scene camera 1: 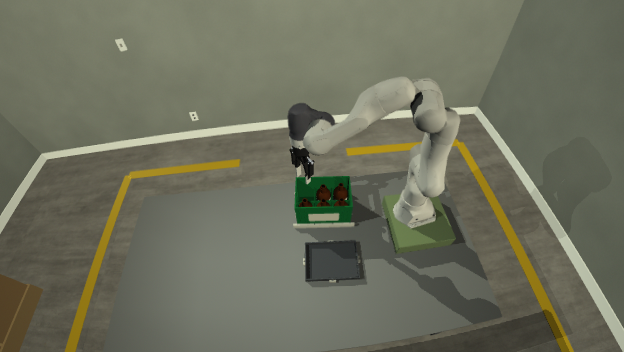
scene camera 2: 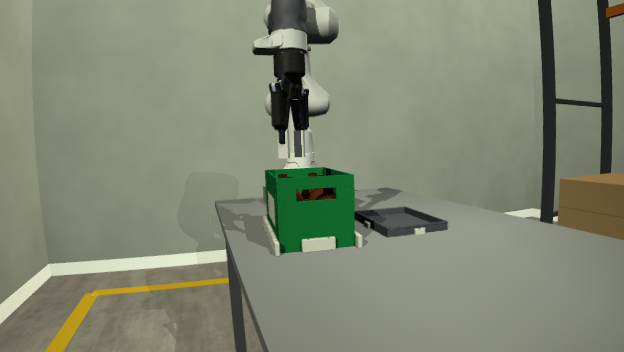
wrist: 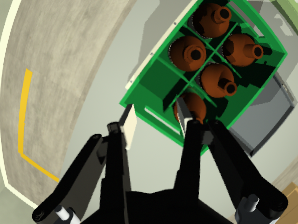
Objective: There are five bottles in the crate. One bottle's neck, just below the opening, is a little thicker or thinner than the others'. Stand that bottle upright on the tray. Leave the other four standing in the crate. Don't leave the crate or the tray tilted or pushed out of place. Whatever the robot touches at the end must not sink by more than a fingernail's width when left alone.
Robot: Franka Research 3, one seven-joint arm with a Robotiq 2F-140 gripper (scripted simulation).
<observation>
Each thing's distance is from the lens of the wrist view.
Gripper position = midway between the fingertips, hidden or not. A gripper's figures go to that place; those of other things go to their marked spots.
gripper (wrist: 156,110): 21 cm
dark grey tray (wrist: 261,120): 57 cm
brown bottle (wrist: 185,55): 26 cm
brown bottle (wrist: 214,78): 31 cm
brown bottle (wrist: 206,26): 31 cm
</observation>
